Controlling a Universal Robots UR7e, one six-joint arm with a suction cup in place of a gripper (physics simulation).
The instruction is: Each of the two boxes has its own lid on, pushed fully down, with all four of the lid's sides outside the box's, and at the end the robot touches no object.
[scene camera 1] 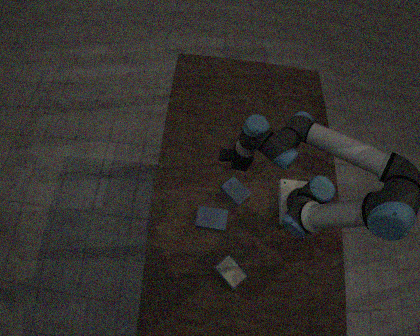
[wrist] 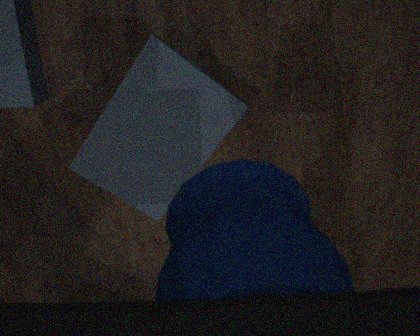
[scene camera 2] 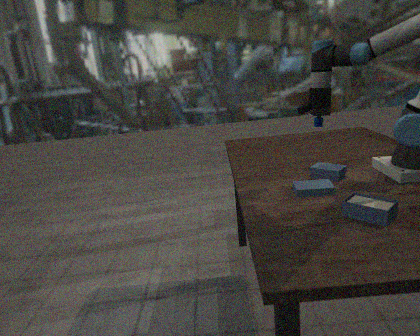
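Where they show: hand, its tool point: (wrist: 239, 226) (scene camera 2: 318, 126); arm's base, origin of its link: (scene camera 2: 413, 163).
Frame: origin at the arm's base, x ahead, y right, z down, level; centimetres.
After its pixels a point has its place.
A blue-grey lid (scene camera 1: 236, 190) @[x 31.2, y 2.0, z -0.9 cm] (scene camera 2: 328, 171) @[x 32.3, y -2.1, z -0.3 cm] (wrist: 145, 125) @[x 32.3, y 1.6, z -0.9 cm] covers a box at the back; the views are too dim and coarse to tell whether it is fully down on all four sides. A second blue-grey lid (scene camera 1: 212, 218) @[x 40.1, y -11.8, z 1.0 cm] (scene camera 2: 313, 187) @[x 41.0, y -14.5, z 1.0 cm] lies top up on the table beside it, and its edge also shows at the upper left of the wrist view. An open box (scene camera 1: 231, 272) @[x 29.5, y -34.0, z -0.4 cm] (scene camera 2: 370, 209) @[x 31.1, y -37.9, z -0.5 cm] with blue walls and a pale inside stands nearer scene camera 2. My suction cup (scene camera 2: 318, 121) (wrist: 240, 215) is off, holds nothing, and hangs well above the table, clear of the covered box.
The brown table (scene camera 1: 180, 300) @[x 48.5, y -48.1, z 3.6 cm] (scene camera 2: 320, 260) @[x 49.3, y -55.1, z 3.6 cm] bears all the pieces. The arm's pale base plate (scene camera 1: 283, 200) @[x 9.1, y 0.6, z -0.4 cm] (scene camera 2: 395, 171) @[x 9.6, y -6.5, z 0.2 cm] stands on the table to the right of the covered box. The arm reaches in from the right. The table's left edge lies beyond the loose lid.
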